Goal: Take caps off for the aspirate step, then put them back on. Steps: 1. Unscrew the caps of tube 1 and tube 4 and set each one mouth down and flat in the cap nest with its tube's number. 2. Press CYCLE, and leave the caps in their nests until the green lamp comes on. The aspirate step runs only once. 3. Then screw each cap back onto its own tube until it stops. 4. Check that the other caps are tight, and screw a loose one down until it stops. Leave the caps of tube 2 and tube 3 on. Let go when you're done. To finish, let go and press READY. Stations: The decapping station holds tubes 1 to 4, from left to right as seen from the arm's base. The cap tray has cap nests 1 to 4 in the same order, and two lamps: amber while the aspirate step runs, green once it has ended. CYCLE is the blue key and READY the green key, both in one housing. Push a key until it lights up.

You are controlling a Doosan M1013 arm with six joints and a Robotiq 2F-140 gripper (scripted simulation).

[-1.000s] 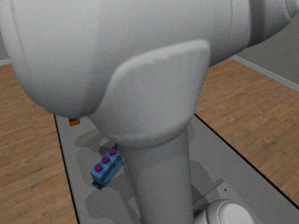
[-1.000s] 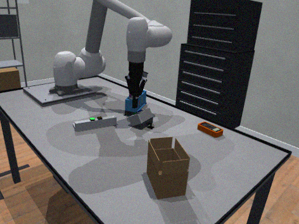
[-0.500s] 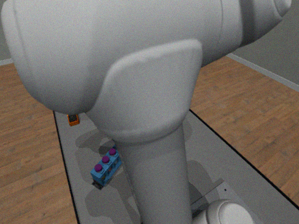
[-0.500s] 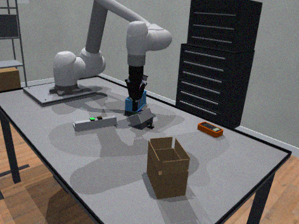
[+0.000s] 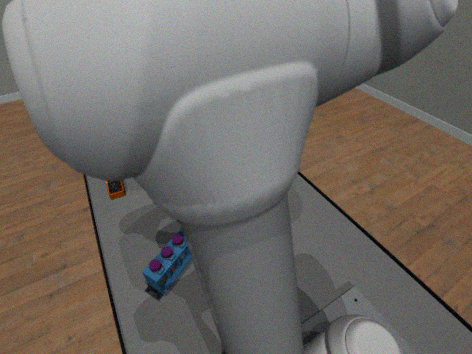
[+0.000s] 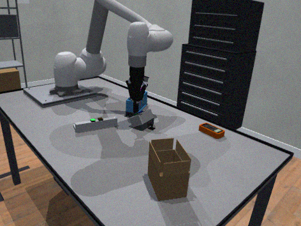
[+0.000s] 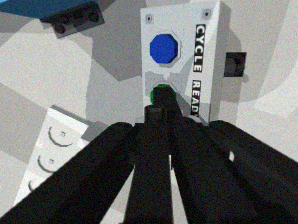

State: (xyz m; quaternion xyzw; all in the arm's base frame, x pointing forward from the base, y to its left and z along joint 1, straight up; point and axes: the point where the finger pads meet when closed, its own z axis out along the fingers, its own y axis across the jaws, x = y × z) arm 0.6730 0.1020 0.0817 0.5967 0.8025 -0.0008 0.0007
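The green ready key is 50 mm below my hand. From my hand the other things lie so: grey key housing: 10 mm ahead, 20 mm to the left, 60 mm below; then blue cycle key: 10 mm behind, 40 mm to the left, 50 mm below; then purple cap: 220 mm behind, 210 mm to the left.
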